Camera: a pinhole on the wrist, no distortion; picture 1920 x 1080 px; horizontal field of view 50.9 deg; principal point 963.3 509.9 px. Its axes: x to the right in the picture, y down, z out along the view. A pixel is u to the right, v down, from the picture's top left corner.
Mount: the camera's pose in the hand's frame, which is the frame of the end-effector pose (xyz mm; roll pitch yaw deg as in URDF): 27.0 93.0 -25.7 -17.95 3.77 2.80
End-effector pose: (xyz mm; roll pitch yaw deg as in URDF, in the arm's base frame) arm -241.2 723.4 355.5 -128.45 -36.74 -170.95
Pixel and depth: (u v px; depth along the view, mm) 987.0 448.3 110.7
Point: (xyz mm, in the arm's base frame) -357.2 719.5 257.7
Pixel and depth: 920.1 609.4 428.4
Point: -499.6 539.6 36.3
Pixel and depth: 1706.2 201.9 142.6
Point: -404.9 682.9 276.8
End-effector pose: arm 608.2 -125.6 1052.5 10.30 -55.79 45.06
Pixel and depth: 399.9 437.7 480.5
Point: 200.3 -341.2 1252.0
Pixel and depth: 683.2 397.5 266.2
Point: 376.8 -194.0 1201.1
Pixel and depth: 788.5 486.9 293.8
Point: 355.7 -192.8 1225.2
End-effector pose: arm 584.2 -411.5 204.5 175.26 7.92 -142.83
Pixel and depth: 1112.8 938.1 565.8
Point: 307.8 -90.7 -241.7
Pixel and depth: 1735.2 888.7 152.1
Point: 415.2 -315.7 101.3
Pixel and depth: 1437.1 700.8 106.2
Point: 460.4 -327.0 138.5
